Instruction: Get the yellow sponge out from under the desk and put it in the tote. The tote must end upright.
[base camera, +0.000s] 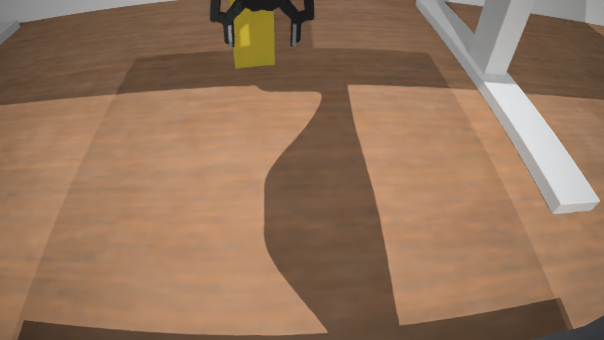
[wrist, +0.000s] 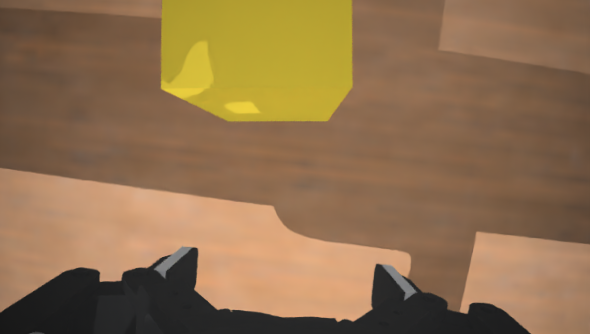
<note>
I see my gripper (wrist: 285, 276), a yellow sponge (wrist: 238, 67) and a white desk (base camera: 485, 56).
</note>
